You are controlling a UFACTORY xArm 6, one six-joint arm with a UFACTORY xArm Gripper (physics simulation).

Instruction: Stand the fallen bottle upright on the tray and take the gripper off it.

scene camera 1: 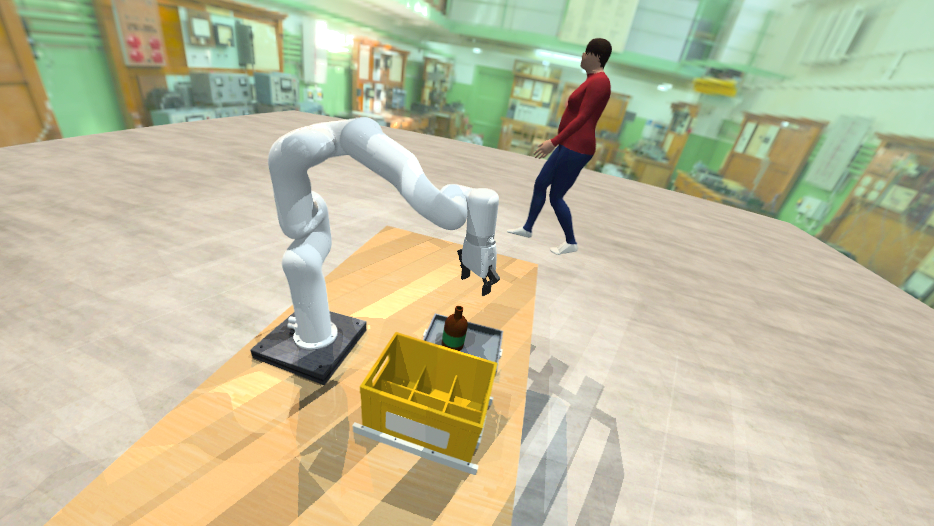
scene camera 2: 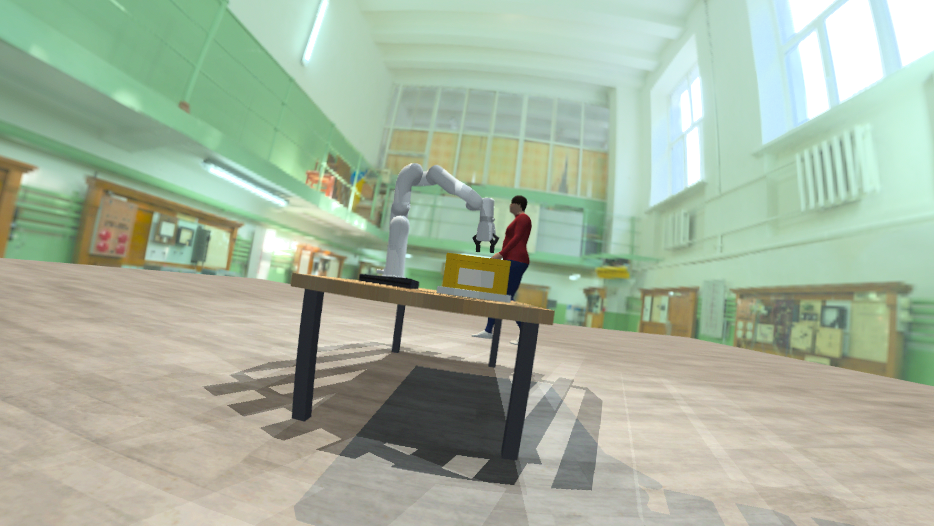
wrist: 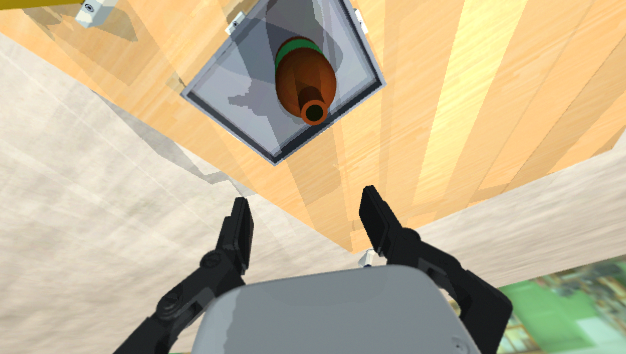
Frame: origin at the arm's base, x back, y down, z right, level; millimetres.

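Where they show: gripper, fingertip midpoint: point(scene camera 1: 475, 285) point(scene camera 2: 484, 252) point(wrist: 307, 204); arm's base, origin of the base link: point(scene camera 1: 316, 335) point(scene camera 2: 393, 278).
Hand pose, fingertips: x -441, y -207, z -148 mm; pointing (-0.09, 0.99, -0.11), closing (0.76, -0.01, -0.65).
Each offset is from my fingertips to the top centre of the thing. "pt": to the spot under its first point.
The brown bottle @[dx +34, dy +84, dz +13 mm] point(scene camera 1: 454, 329) point(wrist: 305, 80) with a green band stands upright on the grey tray @[pt dx -68, dy +239, dz -43 mm] point(scene camera 1: 484, 339) point(wrist: 260, 135), its neck pointing up. In the wrist view its open mouth faces the camera. The bottle and tray do not show in scene camera 2, where the crate stands in front. My gripper point(scene camera 1: 475, 283) point(scene camera 2: 484, 248) point(wrist: 307, 204) is open and empty. It hangs above and apart from the bottle, off towards the far side of the tray in scene camera 1. Nothing touches the bottle but the tray.
A yellow crate @[dx +47, dy +69, dz +293 mm] point(scene camera 1: 375, 408) point(scene camera 2: 450, 277) point(wrist: 35, 4) with empty compartments stands beside the tray, nearer scene camera 1. The black arm base point(scene camera 1: 287, 359) is to its left on the wooden table point(scene camera 1: 261, 444) point(scene camera 2: 418, 302). A person in red point(scene camera 1: 588, 117) point(scene camera 2: 518, 238) stands beyond the table.
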